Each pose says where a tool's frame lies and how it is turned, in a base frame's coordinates. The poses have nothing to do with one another.
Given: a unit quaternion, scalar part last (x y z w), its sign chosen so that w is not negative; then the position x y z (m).
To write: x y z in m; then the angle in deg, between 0 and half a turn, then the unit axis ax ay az. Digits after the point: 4 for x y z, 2 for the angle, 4 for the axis.
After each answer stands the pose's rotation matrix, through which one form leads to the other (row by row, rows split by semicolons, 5 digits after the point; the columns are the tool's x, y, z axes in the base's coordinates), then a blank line. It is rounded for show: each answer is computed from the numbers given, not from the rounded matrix.
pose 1, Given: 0.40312 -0.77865 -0.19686 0.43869 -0.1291 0.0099 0.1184
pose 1, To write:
-0.1291 0.0099 0.1184 127.96 0.4486 -0.8665 -0.2191
-0.29009 -0.45506 -0.84188; -0.80050 0.59748 -0.04712; 0.52445 0.66026 -0.53760

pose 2, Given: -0.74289 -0.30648 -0.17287 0.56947 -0.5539 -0.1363 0.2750
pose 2, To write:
-0.5539 -0.1363 0.2750 110.57 -0.9037 -0.3728 -0.2103
0.75237 0.65225 -0.09222; 0.25847 -0.16354 0.95207; 0.60591 -0.74015 -0.29164

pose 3, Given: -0.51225 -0.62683 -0.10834 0.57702 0.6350 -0.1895 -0.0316
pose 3, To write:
0.6350 -0.1895 -0.0316 109.52 -0.6272 -0.7675 -0.1327
0.19070 0.76721 -0.61239; 0.51716 0.45173 0.72697; 0.83438 -0.45533 -0.31062

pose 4, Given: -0.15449 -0.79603 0.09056 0.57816 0.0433 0.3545 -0.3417
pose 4, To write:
0.0433 0.3545 -0.3417 109.36 -0.1893 -0.9756 0.1110
-0.28373 0.14124 -0.94845; 0.35067 0.93586 0.03446; 0.89248 -0.32282 -0.31506

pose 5, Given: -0.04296 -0.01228 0.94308 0.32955 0.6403 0.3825 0.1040
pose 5, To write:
0.6403 0.3825 0.1040 141.52 -0.0455 -0.0130 0.9989
-0.77910 -0.62053 -0.08912; 0.62264 -0.78249 0.00515; -0.07294 -0.05148 0.99601

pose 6, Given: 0.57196 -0.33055 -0.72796 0.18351 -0.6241 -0.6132 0.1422
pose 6, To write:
-0.6241 -0.6132 0.1422 158.85 0.5818 -0.3363 -0.7405
-0.27837 -0.11095 -0.95404; -0.64530 -0.71412 0.27133; -0.71141 0.69117 0.12720

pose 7, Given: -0.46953 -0.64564 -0.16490 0.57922 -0.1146 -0.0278 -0.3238
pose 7, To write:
-0.1146 -0.0278 -0.3238 109.21 -0.5760 -0.7920 -0.2023
0.11191 0.79732 -0.59309; 0.41527 0.50470 0.75686; 0.90279 -0.33099 -0.27462

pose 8, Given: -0.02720 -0.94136 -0.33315 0.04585 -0.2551 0.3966 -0.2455
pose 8, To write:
-0.2551 0.3966 -0.2455 174.74 -0.0272 -0.9424 -0.3335
-0.99432 0.08176 -0.06820; 0.02066 0.77654 0.62973; 0.10445 0.62474 -0.77382

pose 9, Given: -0.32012 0.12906 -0.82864 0.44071 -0.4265 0.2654 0.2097
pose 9, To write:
-0.4265 0.2654 0.2097 127.70 -0.3566 0.1438 -0.9231
-0.40660 0.64775 0.64428; -0.81301 -0.57824 0.06827; 0.41677 -0.49605 0.76173

